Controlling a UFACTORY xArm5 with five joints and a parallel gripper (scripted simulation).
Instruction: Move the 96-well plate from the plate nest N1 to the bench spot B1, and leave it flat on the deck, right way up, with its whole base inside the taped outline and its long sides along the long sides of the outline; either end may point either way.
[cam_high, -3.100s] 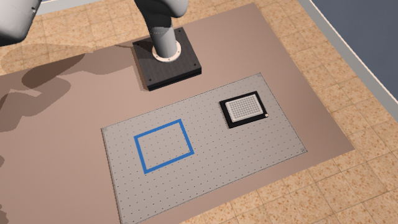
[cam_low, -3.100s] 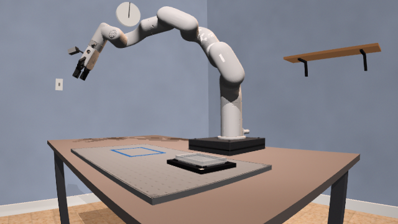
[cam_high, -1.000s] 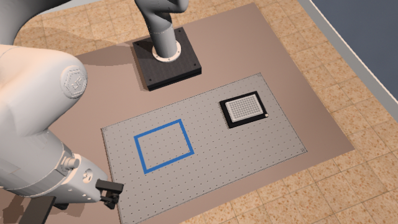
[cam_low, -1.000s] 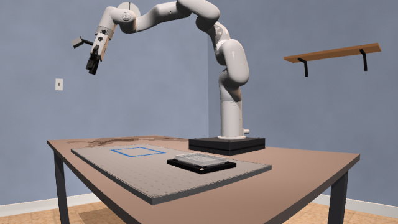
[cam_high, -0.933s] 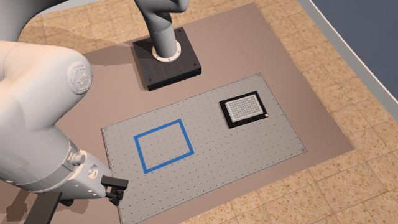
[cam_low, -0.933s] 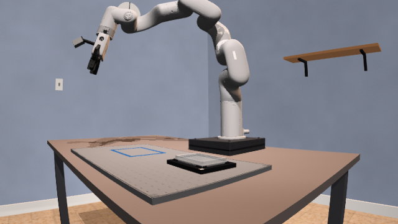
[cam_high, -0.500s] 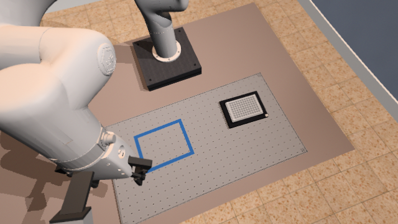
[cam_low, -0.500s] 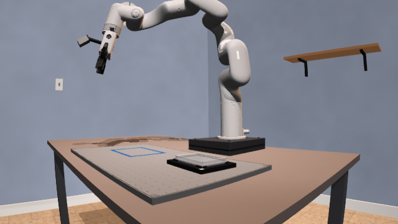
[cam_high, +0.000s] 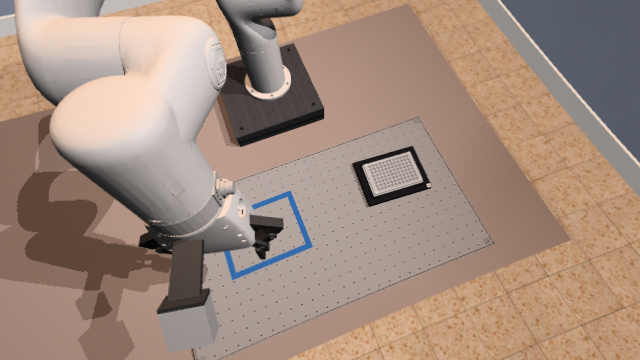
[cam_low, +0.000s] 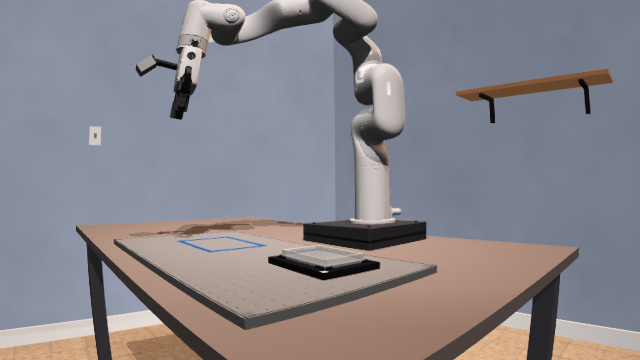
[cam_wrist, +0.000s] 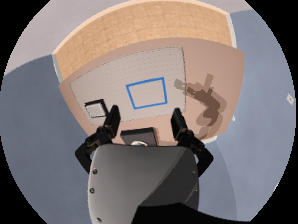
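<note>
Right now my hand is 350 mm to the right of the 96-well plate, 300 mm above it and 160 mm past it. From my hand the other things lie so: black plate nest (350 mm to the left, 310 mm below, 160 mm behind).
</note>
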